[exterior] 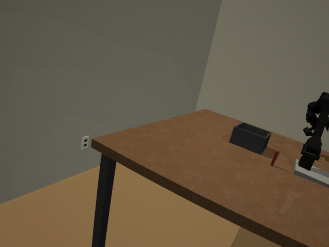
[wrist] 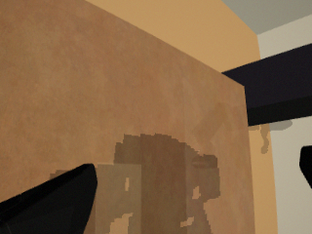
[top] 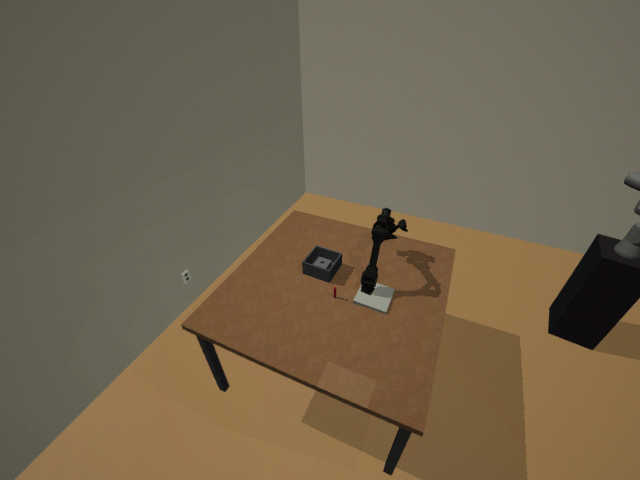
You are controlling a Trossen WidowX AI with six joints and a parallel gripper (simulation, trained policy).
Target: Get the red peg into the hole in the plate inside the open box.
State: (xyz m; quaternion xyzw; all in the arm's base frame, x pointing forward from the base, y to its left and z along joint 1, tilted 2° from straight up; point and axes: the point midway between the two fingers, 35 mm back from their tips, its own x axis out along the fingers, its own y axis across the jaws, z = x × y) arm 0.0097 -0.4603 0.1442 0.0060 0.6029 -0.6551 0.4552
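Now: gripper tip 16 cm short of the red peg, 62 cm to the right of it and 10 cm above it. The rest, counted from my gripper tip: plate (35 cm ahead, 45 cm to the left, 9 cm below); dark grey box (35 cm ahead, 45 cm to the left, 11 cm below).
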